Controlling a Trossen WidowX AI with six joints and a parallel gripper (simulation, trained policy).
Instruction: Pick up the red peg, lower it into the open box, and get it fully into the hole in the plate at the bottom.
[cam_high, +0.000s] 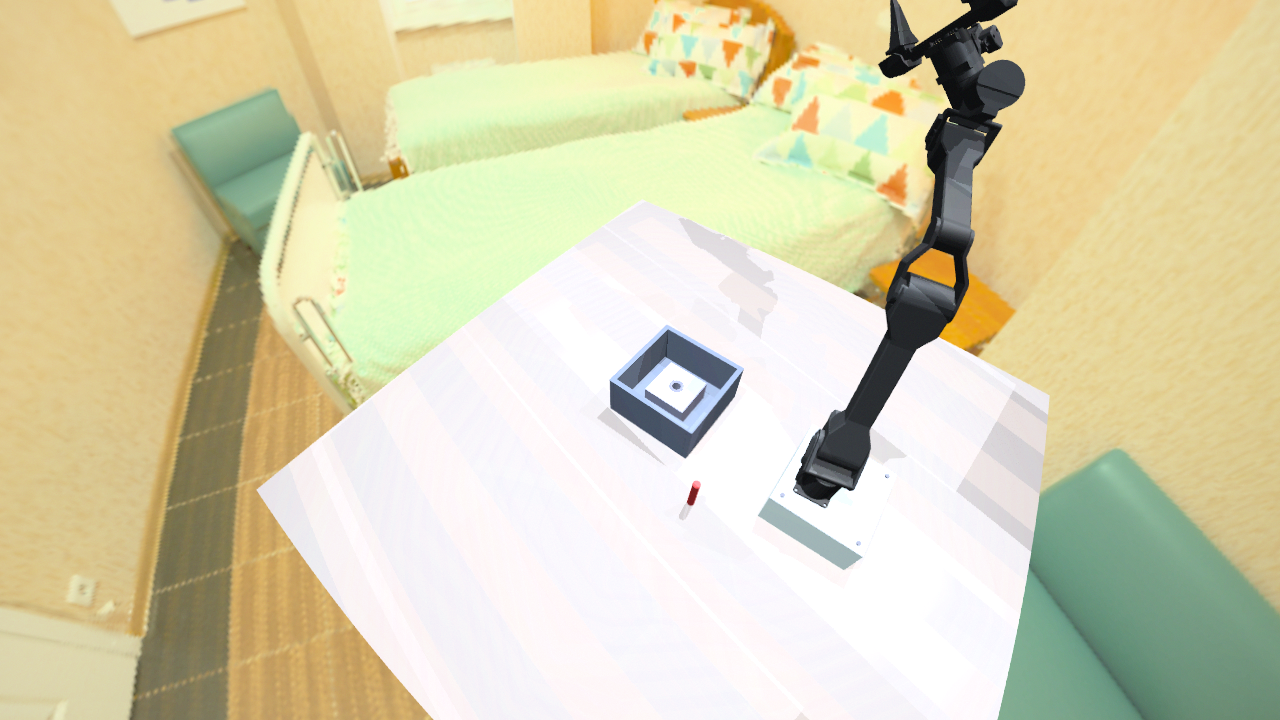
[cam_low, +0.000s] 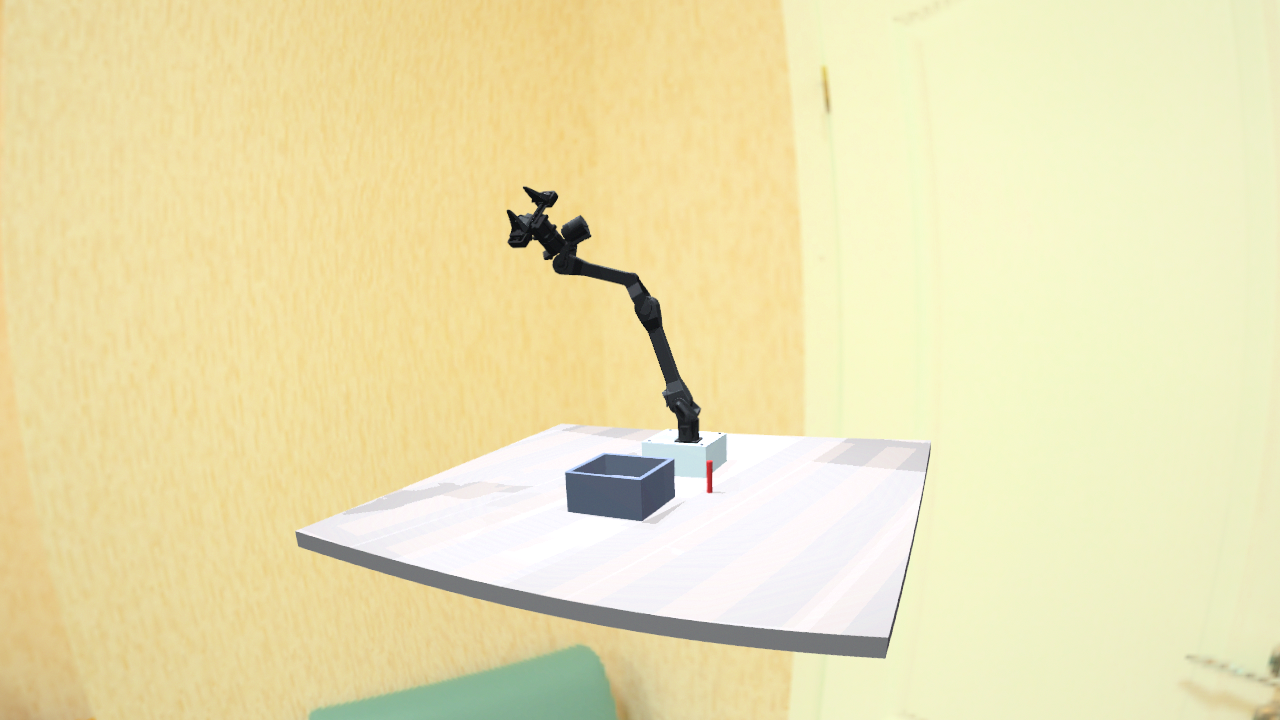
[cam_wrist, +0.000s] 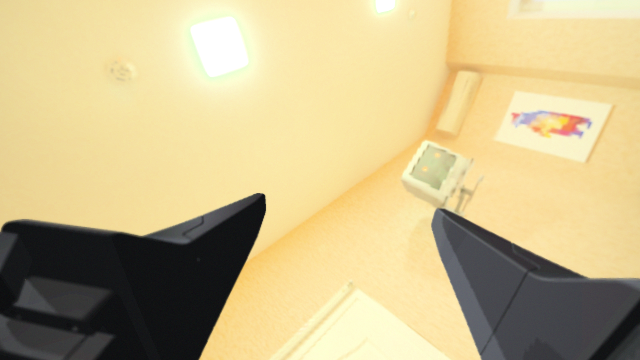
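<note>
The red peg is 10 mm ahead of my gripper tip, 500 mm to the left of it and 710 mm below it. The rest, counted from my gripper tip: blue-grey box (150 mm ahead, 320 mm to the left, 720 mm below).
</note>
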